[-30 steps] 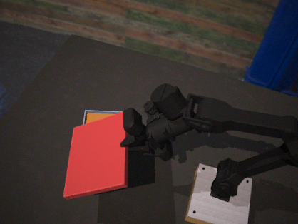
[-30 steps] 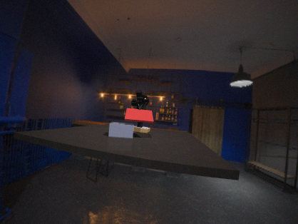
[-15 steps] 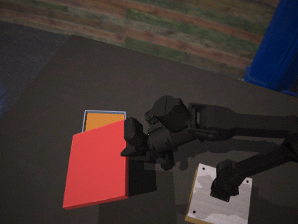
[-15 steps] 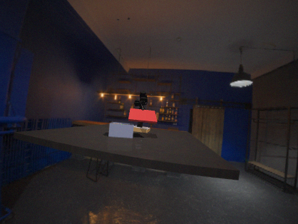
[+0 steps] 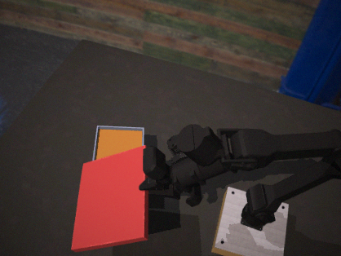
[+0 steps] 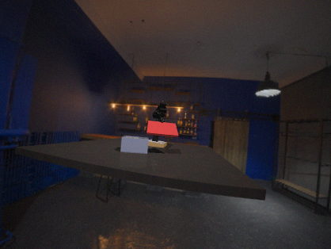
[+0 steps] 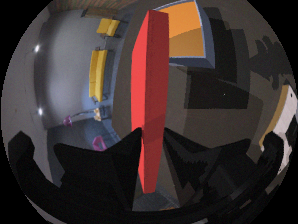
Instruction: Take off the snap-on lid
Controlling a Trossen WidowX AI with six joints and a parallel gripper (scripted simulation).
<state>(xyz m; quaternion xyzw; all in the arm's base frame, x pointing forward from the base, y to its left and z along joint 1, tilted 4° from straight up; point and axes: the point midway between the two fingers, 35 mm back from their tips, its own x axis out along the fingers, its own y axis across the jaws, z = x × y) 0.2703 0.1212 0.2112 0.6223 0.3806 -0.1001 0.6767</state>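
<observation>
My gripper tip is 7 cm short of the red lid, 3 cm to the right of it and 4 cm above it. From my gripper tip the other things lie so: grey-blue storage box: 14 cm ahead, 16 cm to the right, 18 cm below.
</observation>
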